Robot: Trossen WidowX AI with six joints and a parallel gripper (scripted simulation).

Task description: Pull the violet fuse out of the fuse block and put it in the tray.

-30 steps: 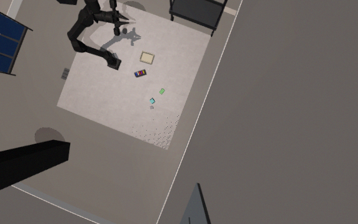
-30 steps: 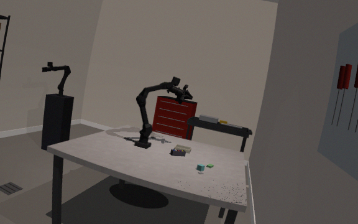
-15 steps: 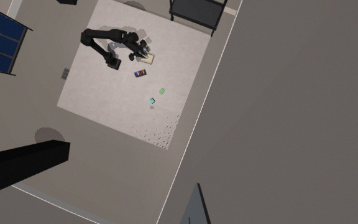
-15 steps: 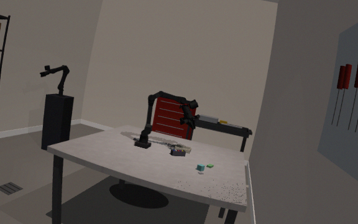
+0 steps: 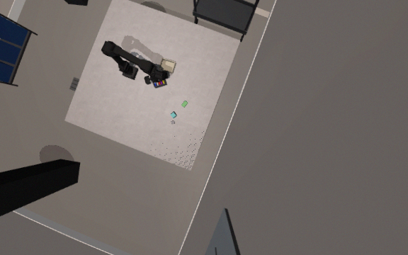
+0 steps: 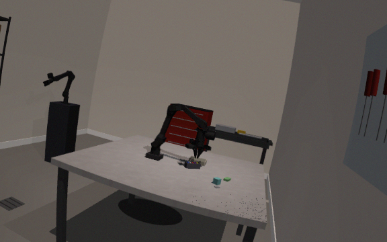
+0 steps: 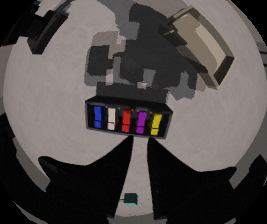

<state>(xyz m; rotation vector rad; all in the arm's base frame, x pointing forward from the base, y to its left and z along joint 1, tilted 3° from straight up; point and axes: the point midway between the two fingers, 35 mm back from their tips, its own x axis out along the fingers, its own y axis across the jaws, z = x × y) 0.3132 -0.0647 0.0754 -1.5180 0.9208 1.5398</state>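
Right now my gripper tip is 5 cm above the violet fuse. The rest, counted from my gripper tip: cyan cube 27 cm to the right, 15 cm ahead, 6 cm below; then green block 23 cm ahead, 15 cm to the right, 7 cm below; then tan tray 17 cm to the left, 7 cm below, 2 cm ahead.
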